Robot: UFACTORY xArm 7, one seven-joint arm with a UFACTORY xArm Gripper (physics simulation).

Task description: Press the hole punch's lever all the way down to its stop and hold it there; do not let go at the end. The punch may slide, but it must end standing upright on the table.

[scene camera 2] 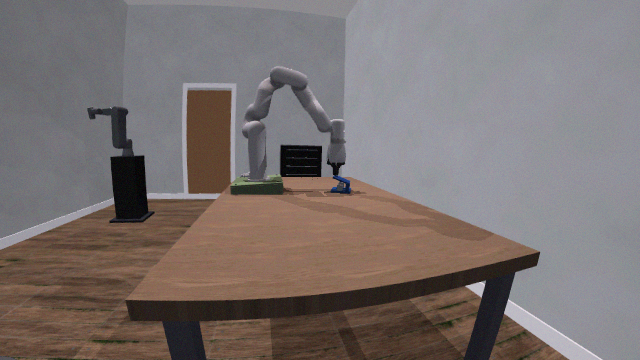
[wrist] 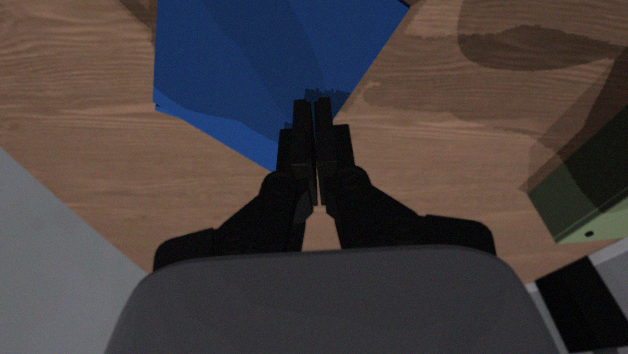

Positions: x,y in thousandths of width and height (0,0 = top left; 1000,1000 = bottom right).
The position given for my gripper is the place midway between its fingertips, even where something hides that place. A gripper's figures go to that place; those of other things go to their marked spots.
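Hole punch lever (wrist: 375,219), 0.14 m from the lens. My gripper (wrist: 501,349), 0.13 m from the lens.
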